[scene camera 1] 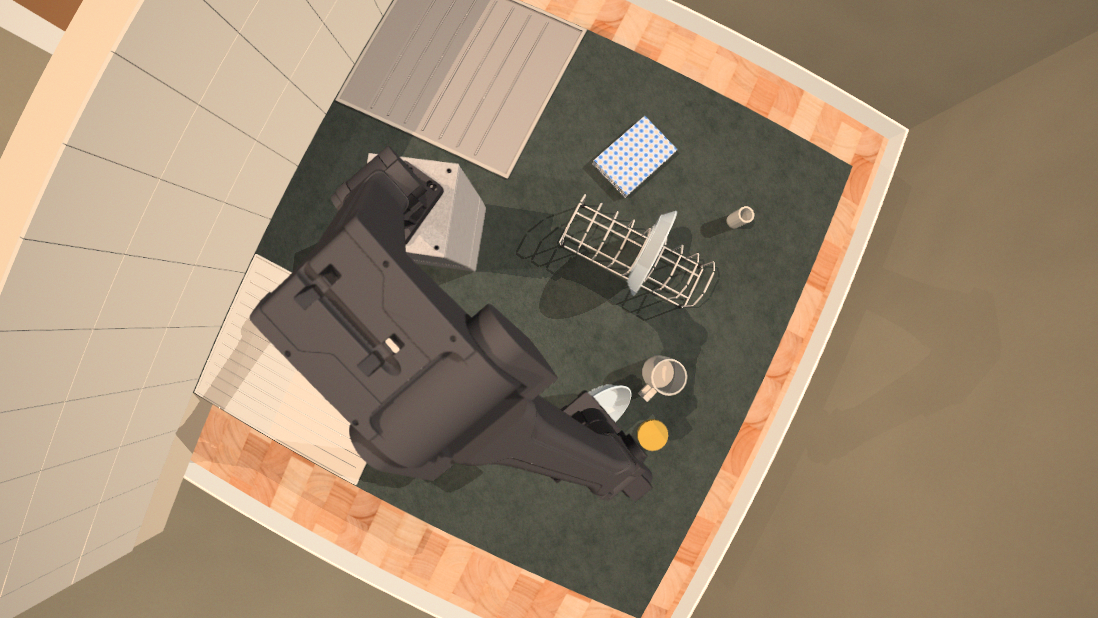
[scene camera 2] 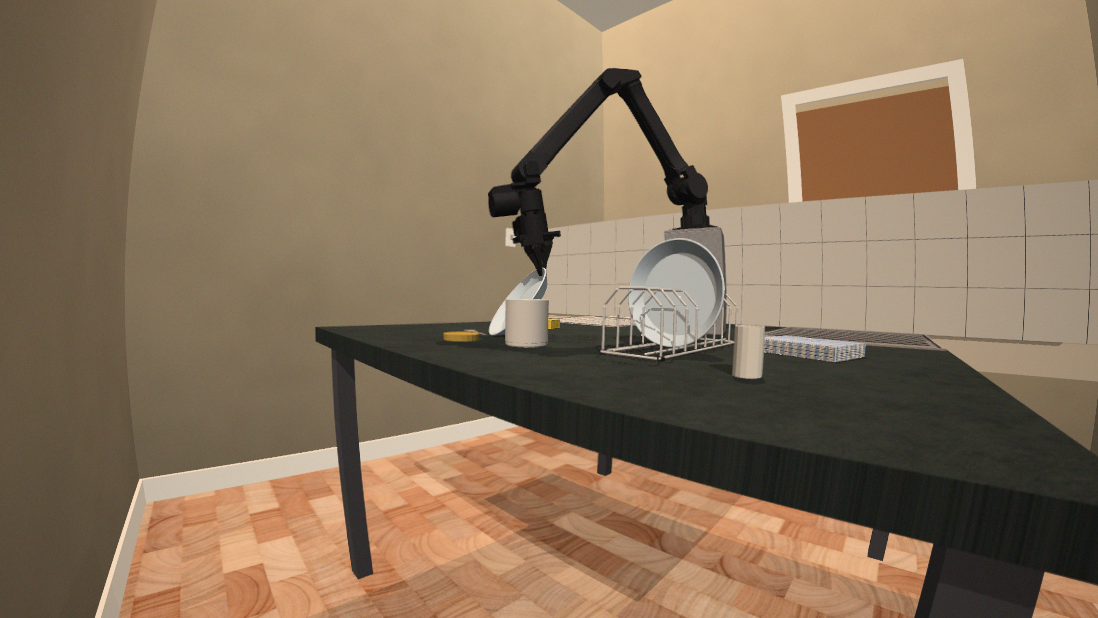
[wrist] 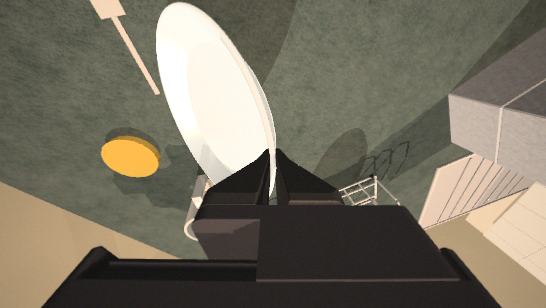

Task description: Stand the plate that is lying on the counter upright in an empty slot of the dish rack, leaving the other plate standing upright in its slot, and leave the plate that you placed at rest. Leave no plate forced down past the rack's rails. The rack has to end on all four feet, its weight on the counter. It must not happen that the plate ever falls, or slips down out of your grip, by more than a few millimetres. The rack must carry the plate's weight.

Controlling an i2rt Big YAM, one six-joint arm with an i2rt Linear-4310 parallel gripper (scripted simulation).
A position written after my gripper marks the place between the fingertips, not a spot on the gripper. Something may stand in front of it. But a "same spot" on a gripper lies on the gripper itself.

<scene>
my gripper: scene camera 1; scene camera 2; wrist 273,154
same spot on my gripper: (scene camera 1: pixel 590 410) = (scene camera 2: pixel 546 227)
</scene>
